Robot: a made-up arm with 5 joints.
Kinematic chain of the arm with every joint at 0, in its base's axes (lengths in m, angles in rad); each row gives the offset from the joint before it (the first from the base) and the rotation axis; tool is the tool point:
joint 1: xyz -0.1 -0.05 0 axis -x
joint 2: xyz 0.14 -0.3 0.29 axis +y
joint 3: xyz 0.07 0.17 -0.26 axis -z
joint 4: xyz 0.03 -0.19 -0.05 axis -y
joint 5: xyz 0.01 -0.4 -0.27 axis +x
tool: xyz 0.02 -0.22 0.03
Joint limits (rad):
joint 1: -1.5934..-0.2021
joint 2: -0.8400..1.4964
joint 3: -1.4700..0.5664
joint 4: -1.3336..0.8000
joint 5: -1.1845..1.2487
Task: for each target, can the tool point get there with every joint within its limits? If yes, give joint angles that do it. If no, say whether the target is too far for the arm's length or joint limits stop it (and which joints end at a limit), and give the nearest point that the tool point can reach.
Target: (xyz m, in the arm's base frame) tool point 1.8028 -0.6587 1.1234
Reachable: no: too far | nearest point 1.0477 -0.4115 0.5539 | short by 0.978 m
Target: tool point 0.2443 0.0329 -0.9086
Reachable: yes | joints -0.9197 0.5514 -0.8777 -0.2972 0.5642
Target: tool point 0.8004 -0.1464 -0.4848
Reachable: yes | joints -0.3918 0.1984 -1.2069 0.3859 0.0810
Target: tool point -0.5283 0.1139 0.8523
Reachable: no: joint limits stop it (at a limit: joint 1, joint 2, joint 3, joint 4, joint 5) | nearest point -0.5147 0.4928 0.1986 | short by 0.756 m
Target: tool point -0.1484 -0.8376 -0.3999
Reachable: yes | joints -0.3427 0.2071 0.3319 0.1655 -0.5534
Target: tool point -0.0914 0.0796 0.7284
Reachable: no: joint limits stop it (at a limit: joint 1, joint 3, joint 4, joint 5) | nearest point -0.2498 0.6171 0.2014 | short by 0.769 m
